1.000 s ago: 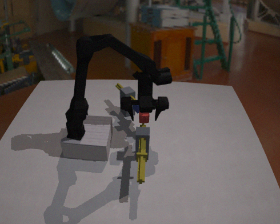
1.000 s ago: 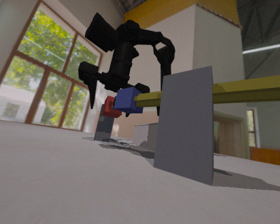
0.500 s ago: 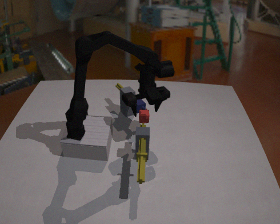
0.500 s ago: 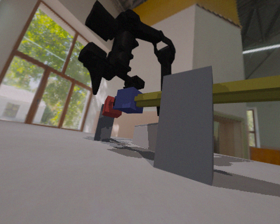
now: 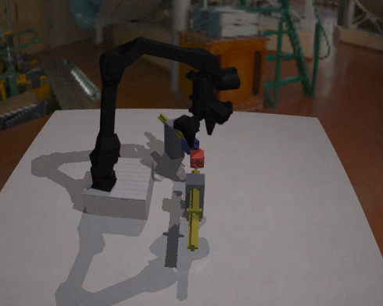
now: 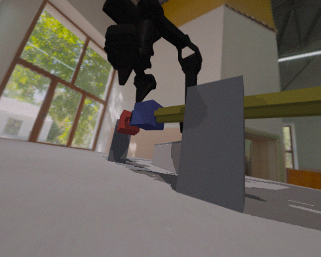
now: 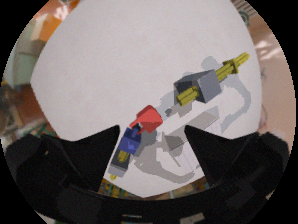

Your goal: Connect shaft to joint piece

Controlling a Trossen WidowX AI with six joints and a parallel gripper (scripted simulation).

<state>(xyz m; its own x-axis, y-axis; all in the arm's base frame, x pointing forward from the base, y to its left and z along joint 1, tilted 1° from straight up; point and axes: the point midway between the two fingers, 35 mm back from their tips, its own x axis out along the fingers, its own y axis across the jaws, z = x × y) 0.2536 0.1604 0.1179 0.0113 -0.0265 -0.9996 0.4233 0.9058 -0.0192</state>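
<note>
My gripper tip is now 7 cm above the red square joint piece, 1 cm to the right of it and 1 cm past it.
</note>
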